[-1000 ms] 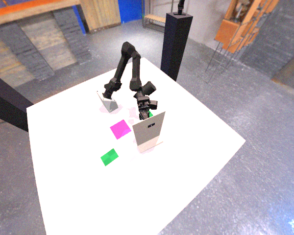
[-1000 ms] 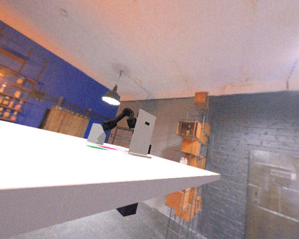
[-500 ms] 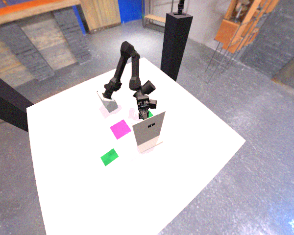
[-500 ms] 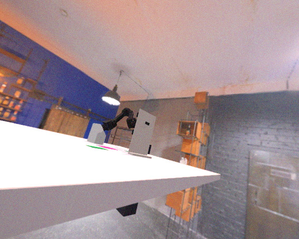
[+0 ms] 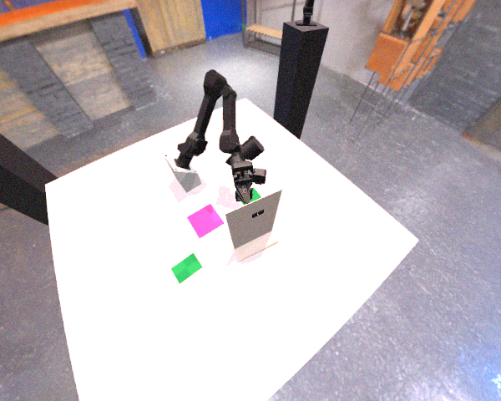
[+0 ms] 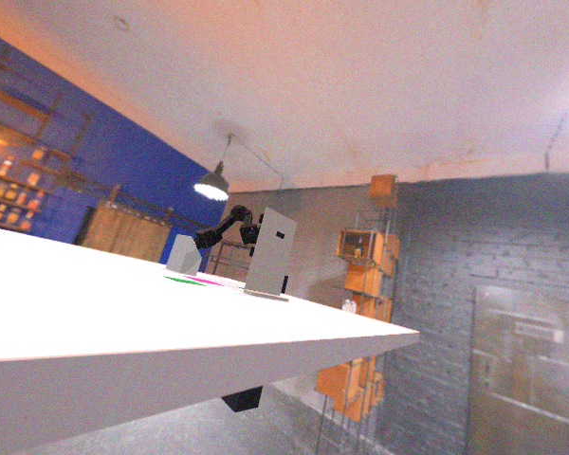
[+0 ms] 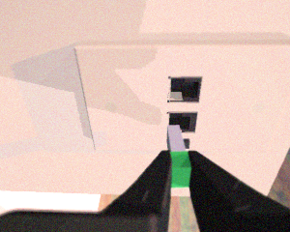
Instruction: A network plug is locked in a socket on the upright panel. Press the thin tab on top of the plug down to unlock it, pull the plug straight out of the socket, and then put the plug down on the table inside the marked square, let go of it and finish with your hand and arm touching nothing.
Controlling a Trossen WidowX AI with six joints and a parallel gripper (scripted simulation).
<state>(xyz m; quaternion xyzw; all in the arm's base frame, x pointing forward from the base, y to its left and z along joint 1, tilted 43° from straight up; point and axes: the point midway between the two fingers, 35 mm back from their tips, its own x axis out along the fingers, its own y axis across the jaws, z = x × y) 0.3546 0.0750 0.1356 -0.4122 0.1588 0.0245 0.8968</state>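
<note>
Right now my gripper tip is 140 mm past the magenta square, 140 mm to the left of it and 230 mm above it. Also, from my gripper tip: upright panel 50 mm ahead, 10 mm to the left, 90 mm below; green network plug right at my gripper tip.
</note>
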